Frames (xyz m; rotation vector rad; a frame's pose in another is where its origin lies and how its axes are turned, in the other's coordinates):
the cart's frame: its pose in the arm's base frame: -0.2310 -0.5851 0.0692 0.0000 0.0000 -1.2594
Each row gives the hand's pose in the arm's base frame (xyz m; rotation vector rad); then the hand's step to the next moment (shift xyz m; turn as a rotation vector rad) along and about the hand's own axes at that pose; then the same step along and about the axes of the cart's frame.
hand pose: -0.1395 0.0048 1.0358 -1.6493 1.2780 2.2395
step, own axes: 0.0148 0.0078 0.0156 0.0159 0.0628 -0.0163
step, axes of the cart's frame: -0.0061 -0.0210 -0.0066 0.0468 -0.0426 0.0213
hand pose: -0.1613 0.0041 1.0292 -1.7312 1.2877 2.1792
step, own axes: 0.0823 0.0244 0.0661 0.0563 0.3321 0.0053
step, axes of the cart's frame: -0.0209 -0.0914 -0.0543 0.1622 -0.2616 0.1371
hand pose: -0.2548 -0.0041 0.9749 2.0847 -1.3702 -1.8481
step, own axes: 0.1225 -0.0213 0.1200 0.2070 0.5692 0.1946
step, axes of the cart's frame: -0.0278 -0.0937 -0.1425 0.2045 -0.5949 0.0944
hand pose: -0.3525 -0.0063 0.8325 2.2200 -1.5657 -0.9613
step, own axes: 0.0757 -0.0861 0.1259 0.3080 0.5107 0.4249
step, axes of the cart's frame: 0.0141 -0.0072 -0.1695 0.2096 -0.6860 -0.1471
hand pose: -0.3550 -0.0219 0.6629 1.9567 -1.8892 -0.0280
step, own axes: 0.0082 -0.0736 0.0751 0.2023 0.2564 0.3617
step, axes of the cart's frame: 0.0430 0.0368 -0.0890 0.1760 -0.4098 -0.1964
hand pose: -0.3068 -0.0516 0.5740 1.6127 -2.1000 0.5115
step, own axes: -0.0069 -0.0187 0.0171 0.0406 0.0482 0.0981
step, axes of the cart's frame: 0.0133 0.0142 -0.0176 0.0492 -0.0866 -0.0606
